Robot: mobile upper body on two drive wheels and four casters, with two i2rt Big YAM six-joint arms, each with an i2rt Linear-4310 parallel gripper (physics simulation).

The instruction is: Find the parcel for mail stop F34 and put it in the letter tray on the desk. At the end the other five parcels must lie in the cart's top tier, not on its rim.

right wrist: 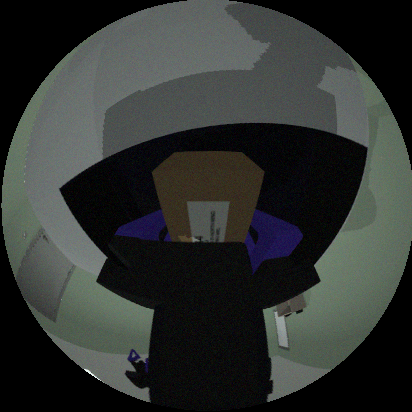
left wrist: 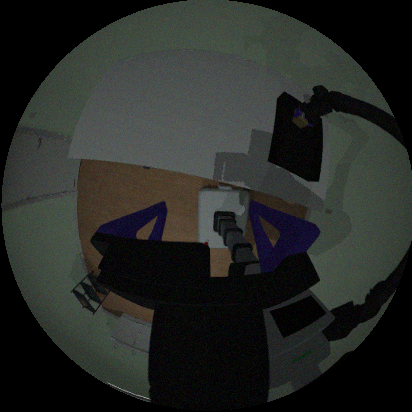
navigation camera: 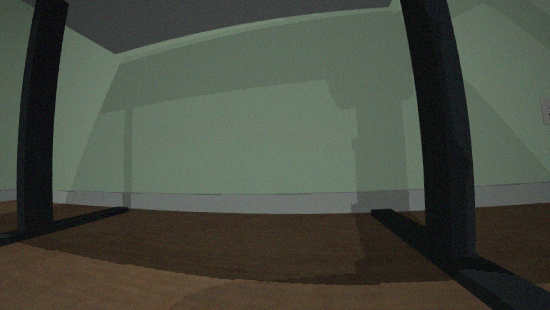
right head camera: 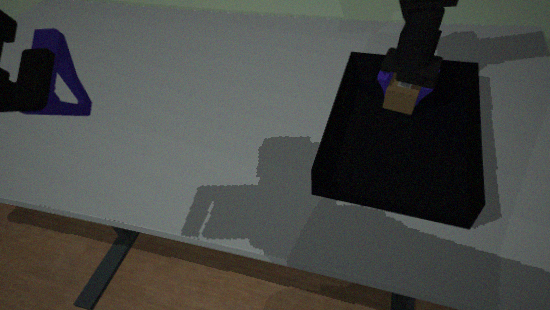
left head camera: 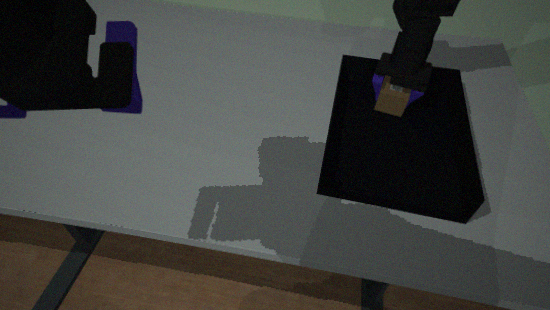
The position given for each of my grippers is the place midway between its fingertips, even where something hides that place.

I see my left gripper (left head camera: 83,108), my right gripper (right head camera: 400,100), a black letter tray (right head camera: 429,165), a grey desk (right head camera: 204,129) and a grey cabinet (left wrist: 132,333).
The black letter tray is seen too in the right wrist view (right wrist: 311,177), in the left wrist view (left wrist: 299,150) and in the left head camera view (left head camera: 424,162). My left gripper also shows in the left wrist view (left wrist: 207,205) and in the right head camera view (right head camera: 40,111). My right gripper shows as well in the right wrist view (right wrist: 207,204) and in the left head camera view (left head camera: 390,103). The navigation camera view misses the black letter tray: it is out of frame.
